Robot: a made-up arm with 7 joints. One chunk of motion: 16 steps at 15 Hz.
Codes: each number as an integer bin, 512 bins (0 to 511) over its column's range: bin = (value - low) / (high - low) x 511, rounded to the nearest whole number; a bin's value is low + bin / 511 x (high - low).
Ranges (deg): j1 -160..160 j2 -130..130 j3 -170.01..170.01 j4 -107..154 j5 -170.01..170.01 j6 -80.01..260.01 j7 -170.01..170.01
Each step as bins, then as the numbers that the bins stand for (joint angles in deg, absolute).
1 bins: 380 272 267 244 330 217 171
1 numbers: 77.96 8.40 7.65 17.63 49.57 64.38 -56.23
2 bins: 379 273 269 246 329 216 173
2 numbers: 77.34 8.90 8.98 18.65 48.91 63.72 -54.90
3 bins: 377 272 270 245 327 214 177
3 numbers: 76.09 8.40 9.65 18.14 47.58 62.39 -52.23
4 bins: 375 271 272 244 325 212 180
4 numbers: 74.83 7.89 10.98 17.63 46.25 61.06 -50.24
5 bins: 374 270 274 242 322 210 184
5 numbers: 74.21 7.38 12.31 16.60 44.25 59.72 -47.58
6 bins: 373 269 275 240 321 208 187
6 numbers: 73.58 6.87 12.98 15.58 43.58 58.39 -45.58
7 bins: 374 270 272 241 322 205 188
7 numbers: 74.21 7.38 10.98 16.09 44.25 56.40 -44.91
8 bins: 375 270 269 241 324 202 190
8 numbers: 74.83 7.38 8.98 16.09 45.58 54.40 -43.58
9 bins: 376 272 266 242 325 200 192
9 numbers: 75.46 8.40 6.99 16.60 46.25 53.07 -42.25
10 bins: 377 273 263 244 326 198 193
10 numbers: 76.09 8.90 4.99 17.63 46.91 51.74 -41.59
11 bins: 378 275 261 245 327 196 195
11 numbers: 76.71 9.92 3.66 18.14 47.58 50.41 -40.26
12 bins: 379 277 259 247 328 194 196
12 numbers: 77.34 10.94 2.33 19.16 48.24 49.08 -39.59
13 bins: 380 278 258 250 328 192 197
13 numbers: 77.96 11.45 1.66 20.69 48.24 47.75 -38.93
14 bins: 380 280 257 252 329 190 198
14 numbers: 77.96 12.47 1.00 21.71 48.91 46.42 -38.26
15 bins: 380 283 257 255 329 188 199
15 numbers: 77.96 13.99 1.00 23.24 48.91 45.09 -37.60
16 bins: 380 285 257 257 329 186 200
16 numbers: 77.96 15.01 1.00 24.27 48.91 43.75 -36.93
